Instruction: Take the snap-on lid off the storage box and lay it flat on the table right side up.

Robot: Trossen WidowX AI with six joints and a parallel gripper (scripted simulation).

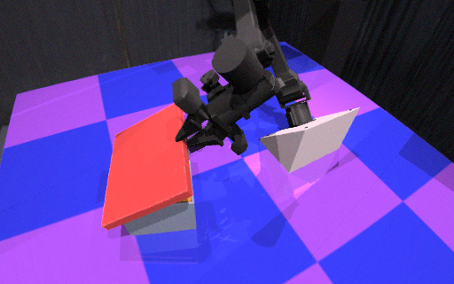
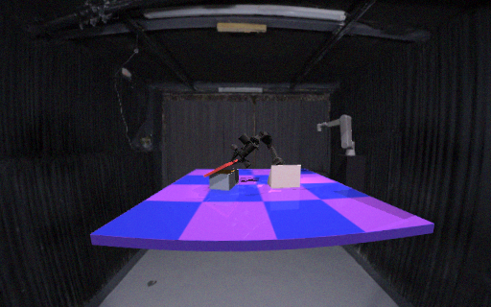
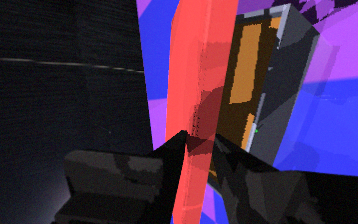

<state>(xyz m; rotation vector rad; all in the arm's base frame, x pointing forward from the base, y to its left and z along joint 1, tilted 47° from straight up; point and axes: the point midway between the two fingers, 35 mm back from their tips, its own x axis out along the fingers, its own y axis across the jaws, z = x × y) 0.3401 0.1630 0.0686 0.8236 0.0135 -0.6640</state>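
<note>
Right now my gripper tip is 70 mm short of the red lid, 20 mm to the left of it and 30 mm above it. Also, from my gripper tip: storage box (50 mm ahead, 10 mm to the right, 110 mm below).
</note>
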